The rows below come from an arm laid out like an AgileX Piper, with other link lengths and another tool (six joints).
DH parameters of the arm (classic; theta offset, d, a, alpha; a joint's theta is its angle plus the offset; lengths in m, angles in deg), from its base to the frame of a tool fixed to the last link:
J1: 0 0.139 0 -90
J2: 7.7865 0 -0.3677 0
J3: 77.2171 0 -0.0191 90
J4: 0 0.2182 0 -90
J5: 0 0 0 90
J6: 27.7 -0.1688 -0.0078 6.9
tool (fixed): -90 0.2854 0 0
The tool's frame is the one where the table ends.
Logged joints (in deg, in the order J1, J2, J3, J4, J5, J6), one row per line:
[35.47, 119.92, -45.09, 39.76, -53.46, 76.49]
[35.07, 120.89, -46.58, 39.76, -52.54, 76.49]
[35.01, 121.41, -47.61, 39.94, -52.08, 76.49]
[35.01, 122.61, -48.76, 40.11, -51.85, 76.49]
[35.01, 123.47, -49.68, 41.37, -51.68, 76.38]
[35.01, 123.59, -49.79, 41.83, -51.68, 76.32]
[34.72, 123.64, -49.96, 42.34, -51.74, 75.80]
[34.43, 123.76, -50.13, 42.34, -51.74, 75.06]
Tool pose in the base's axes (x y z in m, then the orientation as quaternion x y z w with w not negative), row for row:
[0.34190, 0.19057, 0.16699, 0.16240, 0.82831, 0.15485, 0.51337]
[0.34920, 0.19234, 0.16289, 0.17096, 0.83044, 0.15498, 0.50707]
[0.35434, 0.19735, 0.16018, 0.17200, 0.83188, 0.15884, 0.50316]
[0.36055, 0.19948, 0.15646, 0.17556, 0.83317, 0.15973, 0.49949]
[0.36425, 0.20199, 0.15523, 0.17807, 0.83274, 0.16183, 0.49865]
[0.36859, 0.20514, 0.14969, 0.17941, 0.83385, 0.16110, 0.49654]
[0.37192, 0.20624, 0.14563, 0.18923, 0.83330, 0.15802, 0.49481]
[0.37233, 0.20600, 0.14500, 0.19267, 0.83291, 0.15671, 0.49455]
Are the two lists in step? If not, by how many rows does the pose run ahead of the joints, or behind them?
The pose runs 2 rows behind the joints: the pose in row i belongs to the joints in row i - 2.
